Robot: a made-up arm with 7 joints. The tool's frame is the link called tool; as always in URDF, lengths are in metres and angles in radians.
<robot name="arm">
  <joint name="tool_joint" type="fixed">
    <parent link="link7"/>
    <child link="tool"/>
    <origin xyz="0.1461 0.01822 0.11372" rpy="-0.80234 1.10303 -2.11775"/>
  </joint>
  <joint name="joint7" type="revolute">
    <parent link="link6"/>
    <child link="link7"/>
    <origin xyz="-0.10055 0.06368 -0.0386" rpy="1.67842 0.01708 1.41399"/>
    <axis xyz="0 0 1"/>
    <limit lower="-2.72" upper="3.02" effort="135" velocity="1.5"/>
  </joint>
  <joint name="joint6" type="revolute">
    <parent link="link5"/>
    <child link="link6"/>
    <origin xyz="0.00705 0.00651 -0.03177" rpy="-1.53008 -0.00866 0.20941"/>
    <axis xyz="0 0 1"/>
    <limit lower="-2.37" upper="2.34" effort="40" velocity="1"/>
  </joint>
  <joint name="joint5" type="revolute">
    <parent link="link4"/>
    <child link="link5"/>
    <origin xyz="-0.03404 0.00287 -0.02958" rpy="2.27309 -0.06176 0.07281"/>
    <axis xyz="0 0 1"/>
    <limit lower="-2.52" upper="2.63" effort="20" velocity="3.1"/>
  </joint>
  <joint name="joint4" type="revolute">
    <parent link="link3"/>
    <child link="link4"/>
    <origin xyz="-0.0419 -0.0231 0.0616" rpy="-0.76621 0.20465 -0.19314"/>
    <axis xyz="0 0 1"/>
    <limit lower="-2.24" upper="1.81" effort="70" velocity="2.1"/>
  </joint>
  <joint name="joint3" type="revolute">
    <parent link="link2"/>
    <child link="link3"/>
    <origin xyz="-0.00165 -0.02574 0.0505" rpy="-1.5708 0 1.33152"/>
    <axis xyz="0 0 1"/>
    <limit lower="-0.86" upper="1.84" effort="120" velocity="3.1"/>
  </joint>
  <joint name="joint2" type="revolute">
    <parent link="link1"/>
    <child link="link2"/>
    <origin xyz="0.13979 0.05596 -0.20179" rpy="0 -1.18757 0"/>
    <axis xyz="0 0 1"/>
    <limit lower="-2.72" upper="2.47" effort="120" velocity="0.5"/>
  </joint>
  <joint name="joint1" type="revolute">
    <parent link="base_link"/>
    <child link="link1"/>
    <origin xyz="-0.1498 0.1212 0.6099" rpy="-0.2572 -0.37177 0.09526"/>
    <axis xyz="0 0 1"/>
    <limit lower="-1.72" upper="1.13" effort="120" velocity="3.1"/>
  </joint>
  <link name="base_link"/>
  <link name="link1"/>
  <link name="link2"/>
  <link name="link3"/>
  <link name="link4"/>
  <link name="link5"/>
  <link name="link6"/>
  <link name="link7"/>
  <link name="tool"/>
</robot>
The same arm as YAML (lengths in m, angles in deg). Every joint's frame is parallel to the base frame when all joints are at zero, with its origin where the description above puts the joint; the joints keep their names.
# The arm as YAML. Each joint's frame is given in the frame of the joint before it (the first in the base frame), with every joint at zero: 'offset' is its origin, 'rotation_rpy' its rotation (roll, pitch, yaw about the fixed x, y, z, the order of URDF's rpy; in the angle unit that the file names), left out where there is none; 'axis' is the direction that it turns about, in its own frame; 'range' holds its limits. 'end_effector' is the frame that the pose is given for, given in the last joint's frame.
length_unit: m
angle_unit: deg
chain:
  - id: joint1
    offset: [-0.1498, 0.1212, 0.6099]
    axis: [-0.373916, 0.219809, 0.901039]
    range: [-98.55, 64.74]
  - id: joint2
    offset: [0.2051, 0.0224, -0.1443]
    axis: [-1.0, 0.0, 0.0]
    range: [-155.84, 141.52]
  - id: joint3
    offset: [-0.0505, -0.0254, 0.0045]
    axis: [0.0, 0.0, -1.0]
    range: [-49.27, 105.42]
  - id: joint4
    offset: [-0.0231, -0.0419, -0.0616]
    axis: [0.652408, 0.276804, -0.705509]
    range: [-128.34, 103.71]
  - id: joint5
    offset: [-0.0108, -0.0409, 0.0159]
    axis: [-0.995385, -0.086899, -0.040699]
    range: [-144.39, 150.69]
  - id: joint6
    offset: [0.0311, 0.011, -0.0036]
    axis: [0.0, 0.0, -1.0]
    range: [-135.79, 134.07]
  - id: joint7
    offset: [0.073, -0.094, 0.0386]
    axis: [-0.250205, 0.962217, 0.107402]
    range: [-155.84, 173.03]
end_effector:
  offset: [0.1128, 0.1479, -0.0034]
  rotation_rpy: [-12.31, -16.44, -89.98]

